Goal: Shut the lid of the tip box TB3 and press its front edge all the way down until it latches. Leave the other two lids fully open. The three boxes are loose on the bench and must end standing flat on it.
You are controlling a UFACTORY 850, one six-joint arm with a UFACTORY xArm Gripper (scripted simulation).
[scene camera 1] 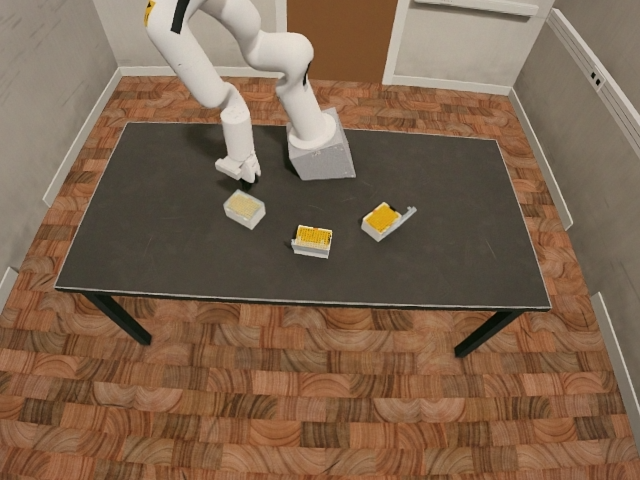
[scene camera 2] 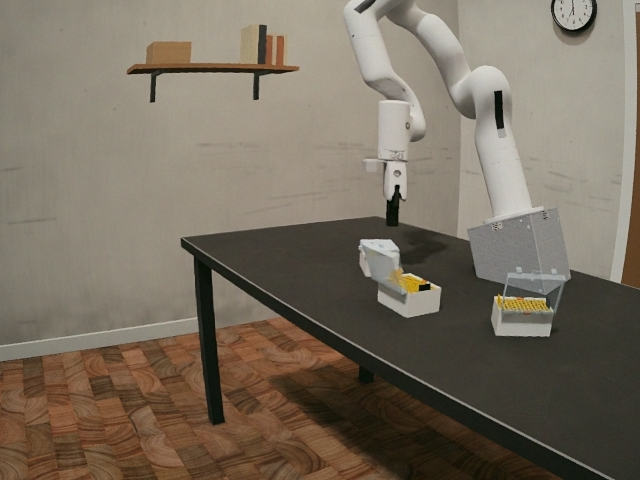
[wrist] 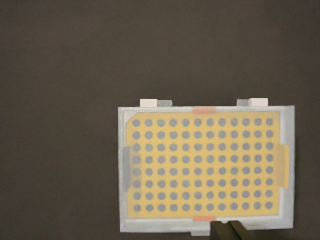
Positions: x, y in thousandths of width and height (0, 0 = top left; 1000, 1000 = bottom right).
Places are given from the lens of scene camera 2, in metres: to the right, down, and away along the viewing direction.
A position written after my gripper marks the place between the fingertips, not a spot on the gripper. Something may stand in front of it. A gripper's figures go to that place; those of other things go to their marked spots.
my gripper (scene camera 2: 612, 472): 0.19, -0.04, 1.35
tip box (scene camera 2: 641, 634): 0.18, 0.13, 1.02
